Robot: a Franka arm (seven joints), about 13 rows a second.
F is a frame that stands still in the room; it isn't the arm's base.
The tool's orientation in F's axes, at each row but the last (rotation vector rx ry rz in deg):
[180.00 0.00 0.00]
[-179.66 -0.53 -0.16]
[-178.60 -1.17 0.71]
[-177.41 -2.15 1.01]
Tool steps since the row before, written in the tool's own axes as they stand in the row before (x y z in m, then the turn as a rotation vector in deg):
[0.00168 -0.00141 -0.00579 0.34 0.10 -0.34]
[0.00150 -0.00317 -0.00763 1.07 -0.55 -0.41]
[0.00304 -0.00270 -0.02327 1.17 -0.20 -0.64]
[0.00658 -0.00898 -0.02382 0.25 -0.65 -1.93]
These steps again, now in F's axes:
[0.00168 0.00141 0.00579 0.34 -0.10 0.34]
[0.00147 0.00313 0.00765 1.07 0.55 0.42]
[0.00319 0.00217 0.02330 1.17 0.20 0.64]
[0.00665 0.00806 0.02413 0.26 0.57 1.95]

